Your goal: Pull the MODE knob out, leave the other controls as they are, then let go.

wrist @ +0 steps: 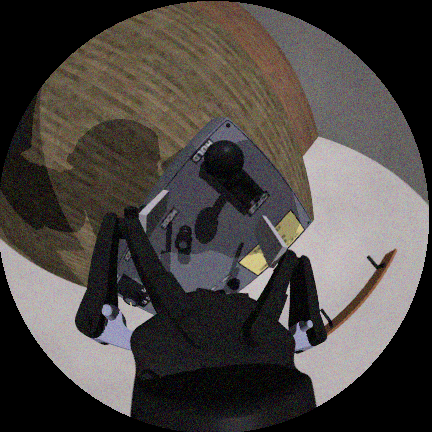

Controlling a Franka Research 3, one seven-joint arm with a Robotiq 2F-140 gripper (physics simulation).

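The small black knob (pixel 184 239), which I take for the MODE knob, stands on the grey control panel (pixel 165 272), beside a small label (pixel 170 218) too blurred to read. My gripper (pixel 214 212) is open and empty above the panel. In the picture the knob lies between the two finger pads, closer to the left one, and neither pad touches it. The gap in height between the fingertips and the knob cannot be told. The right pad partly covers the yellow label card (pixel 290 227).
A lever with a large black ball (pixel 224 157) stands in a slot near the panel's far corner, by the HOLD label (pixel 202 150). A dark round control (pixel 233 284) and a black block (pixel 132 290) are near the gripper body. A brown curved piece (pixel 365 290) with black handles is at the right.
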